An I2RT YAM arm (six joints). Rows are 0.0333 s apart.
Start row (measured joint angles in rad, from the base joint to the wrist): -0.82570, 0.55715, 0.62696, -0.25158, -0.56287, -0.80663
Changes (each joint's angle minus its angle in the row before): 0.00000, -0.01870, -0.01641, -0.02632, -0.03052, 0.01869; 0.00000, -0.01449, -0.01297, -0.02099, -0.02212, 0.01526; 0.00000, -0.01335, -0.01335, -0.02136, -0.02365, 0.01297; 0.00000, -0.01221, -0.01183, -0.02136, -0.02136, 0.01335; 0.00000, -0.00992, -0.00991, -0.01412, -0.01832, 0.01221; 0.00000, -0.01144, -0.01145, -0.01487, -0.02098, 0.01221; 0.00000, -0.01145, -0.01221, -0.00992, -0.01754, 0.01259
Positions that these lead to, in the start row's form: -0.82570, 0.53845, 0.61055, -0.27790, -0.59339, -0.78794; -0.82570, 0.52396, 0.59758, -0.29889, -0.61551, -0.77268; -0.82570, 0.51061, 0.58423, -0.32025, -0.63916, -0.75971; -0.82570, 0.49840, 0.57240, -0.34161, -0.66052, -0.74636; -0.82570, 0.48848, 0.56249, -0.35573, -0.67884, -0.73415; -0.82570, 0.47704, 0.55104, -0.37060, -0.69982, -0.72194; -0.82570, 0.46559, 0.53883, -0.38052, -0.71736, -0.70935
